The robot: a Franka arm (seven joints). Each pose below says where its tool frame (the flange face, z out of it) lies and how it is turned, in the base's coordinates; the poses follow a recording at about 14 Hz.
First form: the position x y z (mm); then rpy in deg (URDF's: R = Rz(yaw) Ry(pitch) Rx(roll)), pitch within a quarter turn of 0, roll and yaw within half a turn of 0.
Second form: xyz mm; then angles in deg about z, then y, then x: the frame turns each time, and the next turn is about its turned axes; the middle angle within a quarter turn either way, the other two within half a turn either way. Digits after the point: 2 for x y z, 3 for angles.
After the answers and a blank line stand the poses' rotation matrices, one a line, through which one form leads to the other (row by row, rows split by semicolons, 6 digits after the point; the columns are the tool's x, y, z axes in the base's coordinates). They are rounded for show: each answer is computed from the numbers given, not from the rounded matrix.
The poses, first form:
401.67, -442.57, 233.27, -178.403, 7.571, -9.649
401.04, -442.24, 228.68, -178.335, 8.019, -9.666
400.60, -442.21, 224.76, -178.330, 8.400, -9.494
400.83, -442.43, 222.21, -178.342, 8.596, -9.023
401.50, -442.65, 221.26, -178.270, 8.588, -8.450
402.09, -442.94, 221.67, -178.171, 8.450, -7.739
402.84, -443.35, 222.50, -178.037, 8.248, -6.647
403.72, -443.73, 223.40, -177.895, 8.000, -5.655
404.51, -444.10, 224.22, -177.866, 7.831, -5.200
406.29, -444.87, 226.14, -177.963, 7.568, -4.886
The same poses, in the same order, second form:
401.67, -442.57, 233.27, -9.649, 7.571, -178.403
401.04, -442.24, 228.68, -9.666, 8.019, -178.335
400.60, -442.21, 224.76, -9.494, 8.400, -178.330
400.83, -442.43, 222.21, -9.023, 8.596, -178.342
401.50, -442.65, 221.26, -8.450, 8.588, -178.270
402.09, -442.94, 221.67, -7.739, 8.450, -178.171
402.84, -443.35, 222.50, -6.647, 8.248, -178.037
403.72, -443.73, 223.40, -5.655, 8.000, -177.895
404.51, -444.10, 224.22, -5.200, 7.831, -177.866
406.29, -444.87, 226.14, -4.886, 7.568, -177.963

0.977259 -0.171167 -0.125169; -0.166151 -0.984855 0.049550; -0.131755 -0.027626 -0.990897
0.976164 -0.171829 -0.132584; -0.166263 -0.984707 0.052056; -0.139501 -0.028772 -0.989804
0.975722 -0.169073 -0.139214; -0.163175 -0.985182 0.052829; -0.146083 -0.028830 -0.988852
0.976531 -0.161036 -0.143017; -0.155069 -0.986534 0.052007; -0.149466 -0.028609 -0.988353
0.978054 -0.151339 -0.143204; -0.145299 -0.988031 0.051795; -0.149328 -0.029851 -0.988337
0.980135 -0.139239 -0.141236; -0.133199 -0.989755 0.051404; -0.146946 -0.031570 -0.988641
0.983004 -0.120565 -0.138445; -0.114555 -0.992126 0.050620; -0.143458 -0.033900 -0.989076
0.985449 -0.103559 -0.134783; -0.097579 -0.993958 0.050257; -0.139173 -0.036373 -0.989600
0.986597 -0.095622 -0.132222; -0.089787 -0.994734 0.049424; -0.136252 -0.036889 -0.989987
0.987687 -0.089784 -0.128114; -0.084432 -0.995338 0.046626; -0.131703 -0.035235 -0.990663

